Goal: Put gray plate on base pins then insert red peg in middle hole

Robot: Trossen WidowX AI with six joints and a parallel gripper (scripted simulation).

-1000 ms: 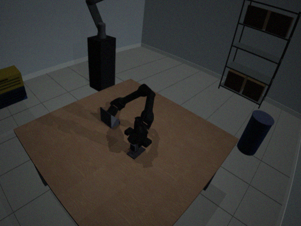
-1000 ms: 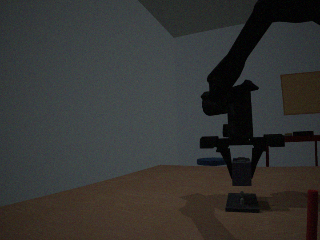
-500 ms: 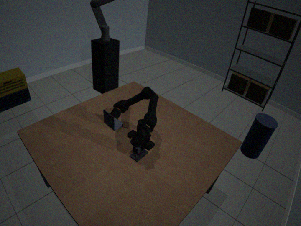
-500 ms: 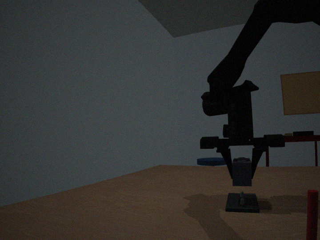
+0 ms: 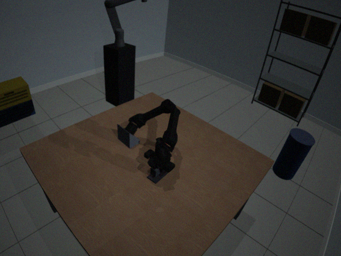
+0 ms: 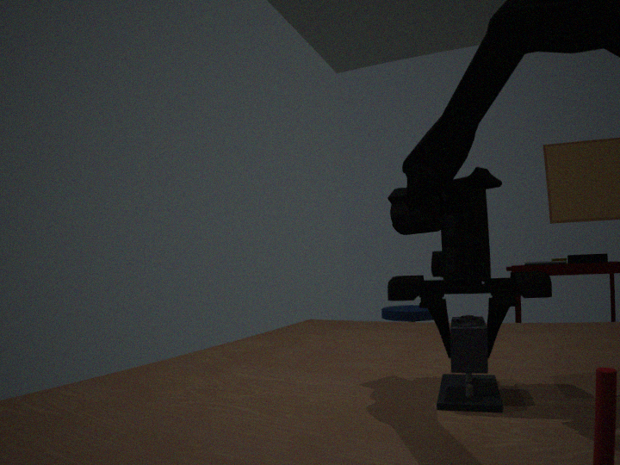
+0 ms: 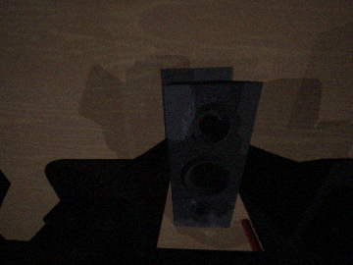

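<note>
My gripper tip is now 40 mm above the dark base. Also, from my gripper tip: red peg (190 mm to the left, 100 mm behind, 10 mm below); then gray plate (30 mm above).
</note>
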